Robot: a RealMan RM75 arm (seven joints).
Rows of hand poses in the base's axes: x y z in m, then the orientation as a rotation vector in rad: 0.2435, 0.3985, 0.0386, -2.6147, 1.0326, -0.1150; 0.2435, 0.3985, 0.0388, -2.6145, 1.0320, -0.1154; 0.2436, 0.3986, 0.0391, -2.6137, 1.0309, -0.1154; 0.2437, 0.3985, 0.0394, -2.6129, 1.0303, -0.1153; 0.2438, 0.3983, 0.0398, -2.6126, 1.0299, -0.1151; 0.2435, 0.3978, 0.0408, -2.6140, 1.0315, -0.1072; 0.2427, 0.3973, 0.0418, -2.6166, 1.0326, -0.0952; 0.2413, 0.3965, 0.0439, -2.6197, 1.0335, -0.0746; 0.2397, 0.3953, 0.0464, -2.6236, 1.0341, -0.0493; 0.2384, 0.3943, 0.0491, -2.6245, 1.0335, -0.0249; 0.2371, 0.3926, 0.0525, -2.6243, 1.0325, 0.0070; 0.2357, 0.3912, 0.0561, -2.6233, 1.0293, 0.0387; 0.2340, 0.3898, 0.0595, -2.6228, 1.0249, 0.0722; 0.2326, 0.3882, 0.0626, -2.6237, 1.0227, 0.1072; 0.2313, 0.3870, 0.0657, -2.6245, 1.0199, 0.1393; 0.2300, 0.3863, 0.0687, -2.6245, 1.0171, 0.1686; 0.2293, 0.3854, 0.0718, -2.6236, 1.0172, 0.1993; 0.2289, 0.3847, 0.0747, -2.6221, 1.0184, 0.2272
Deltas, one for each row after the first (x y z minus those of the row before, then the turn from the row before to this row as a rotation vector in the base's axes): 0.0000, 0.0000, 0.0002, 0.0002, -0.0005, 0.0003; 0.0001, 0.0001, 0.0003, 0.0010, -0.0005, 0.0005; 0.0001, -0.0001, 0.0003, 0.0009, -0.0003, 0.0002; 0.0001, -0.0002, 0.0004, 0.0004, -0.0001, 0.0002; -0.0003, -0.0005, 0.0010, 0.0006, 0.0058, 0.0002; -0.0008, -0.0005, 0.0010, 0.0008, 0.0087, 0.0013; -0.0014, -0.0008, 0.0021, 0.0028, 0.0143, 0.0025; -0.0016, -0.0012, 0.0025, 0.0033, 0.0175, 0.0034; -0.0013, -0.0010, 0.0027, 0.0058, 0.0157, 0.0033; -0.0013, -0.0017, 0.0034, 0.0086, 0.0202, 0.0042; -0.0014, -0.0014, 0.0036, 0.0097, 0.0194, 0.0054; -0.0017, -0.0014, 0.0034, 0.0097, 0.0206, 0.0065; -0.0014, -0.0016, 0.0031, 0.0078, 0.0226, 0.0056; -0.0013, -0.0012, 0.0031, 0.0071, 0.0207, 0.0057; -0.0013, -0.0007, 0.0030, 0.0069, 0.0187, 0.0051; -0.0007, -0.0009, 0.0031, 0.0068, 0.0202, 0.0032; -0.0004, -0.0007, 0.0029, 0.0061, 0.0185, 0.0020
